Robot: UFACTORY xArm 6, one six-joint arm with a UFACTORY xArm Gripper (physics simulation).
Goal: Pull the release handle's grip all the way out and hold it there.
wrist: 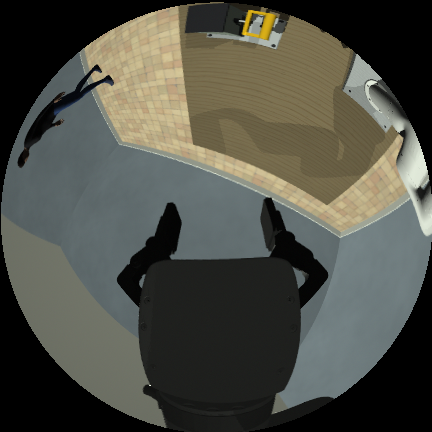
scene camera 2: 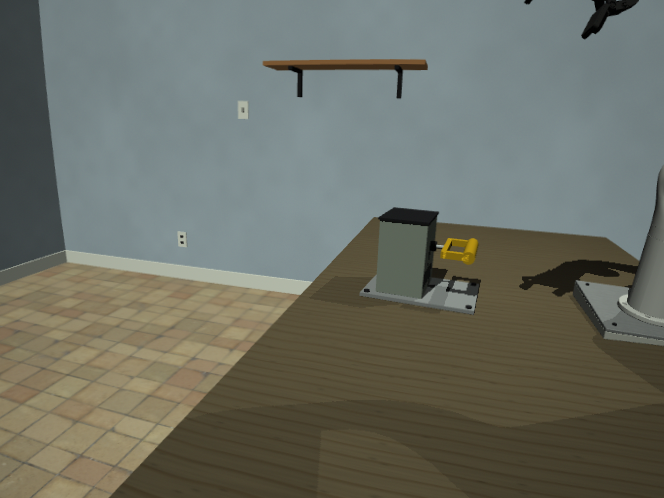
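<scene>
The release handle's yellow grip (scene camera 2: 471, 250) (wrist: 268, 26) is a round bar on a yellow frame. A short rod joins it to the side of a grey-green housing (scene camera 2: 402, 259) with a black top, also at the top of the wrist view (wrist: 206, 18). The housing stands on a grey base plate (scene camera 2: 455, 301) (wrist: 262, 42). My gripper (scene camera 2: 557, 17) (wrist: 219, 209) is open and empty. It is high above the table, well away from the grip, and is partly cut off at the top right of the scene view.
The wooden table (scene camera 2: 375, 364) (wrist: 260, 85) carries my arm's base plate (scene camera 2: 592, 308) (wrist: 354, 75) at the right. A wall shelf (scene camera 2: 345, 64) hangs behind. A person (wrist: 44, 120) shows at the left of the wrist view, beyond the tiled floor (wrist: 145, 85).
</scene>
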